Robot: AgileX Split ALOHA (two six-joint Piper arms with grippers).
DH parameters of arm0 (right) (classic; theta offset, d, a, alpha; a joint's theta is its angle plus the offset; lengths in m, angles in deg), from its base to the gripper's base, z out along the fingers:
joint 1: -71.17 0.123 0 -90
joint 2: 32.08 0 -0.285 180
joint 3: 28.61 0 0.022 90
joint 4: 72.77 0.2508 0 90
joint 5: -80.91 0 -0.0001 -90
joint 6: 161.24 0.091 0 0
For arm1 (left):
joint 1: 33.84 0.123 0 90
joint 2: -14.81 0 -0.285 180
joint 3: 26.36 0 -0.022 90
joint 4: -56.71 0.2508 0 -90
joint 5: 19.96 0 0.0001 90
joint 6: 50.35 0.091 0 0
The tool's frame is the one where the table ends.
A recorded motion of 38 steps. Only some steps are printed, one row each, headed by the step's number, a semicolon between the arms.
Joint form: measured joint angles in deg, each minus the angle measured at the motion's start. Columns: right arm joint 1, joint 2, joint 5, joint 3, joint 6, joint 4; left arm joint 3, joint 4, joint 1, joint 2, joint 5, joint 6.
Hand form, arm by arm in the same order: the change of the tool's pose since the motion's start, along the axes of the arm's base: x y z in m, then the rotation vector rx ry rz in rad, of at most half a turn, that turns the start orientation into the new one. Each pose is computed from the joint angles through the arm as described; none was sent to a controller.
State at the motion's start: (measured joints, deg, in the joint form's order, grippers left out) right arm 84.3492 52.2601 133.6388 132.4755 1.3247 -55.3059; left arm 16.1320 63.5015 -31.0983 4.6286 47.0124 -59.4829
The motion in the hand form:
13: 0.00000 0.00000 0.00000 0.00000 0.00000 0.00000; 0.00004 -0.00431 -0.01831 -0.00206 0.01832 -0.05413
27: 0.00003 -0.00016 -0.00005 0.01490 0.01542 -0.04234; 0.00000 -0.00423 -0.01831 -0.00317 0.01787 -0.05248
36: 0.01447 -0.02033 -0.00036 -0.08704 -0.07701 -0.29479; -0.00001 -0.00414 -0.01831 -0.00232 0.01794 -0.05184
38: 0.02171 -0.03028 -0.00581 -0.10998 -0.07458 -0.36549; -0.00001 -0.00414 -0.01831 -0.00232 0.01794 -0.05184
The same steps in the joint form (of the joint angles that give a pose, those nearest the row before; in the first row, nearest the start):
13: 0.00 0.00 0.00 0.00 0.00 0.00; 3.71 -2.96 0.00 2.88 0.00 2.66
27: 0.00 0.00 0.00 0.00 2.80 -0.13; 3.71 -2.90 0.00 2.89 0.00 2.53
36: -0.64 0.38 -6.43 0.00 21.53 -16.02; 3.71 -2.84 0.00 2.89 0.00 2.53
38: -2.29 1.70 -7.38 0.00 25.23 -19.04; 3.71 -2.84 0.00 2.89 0.00 2.53

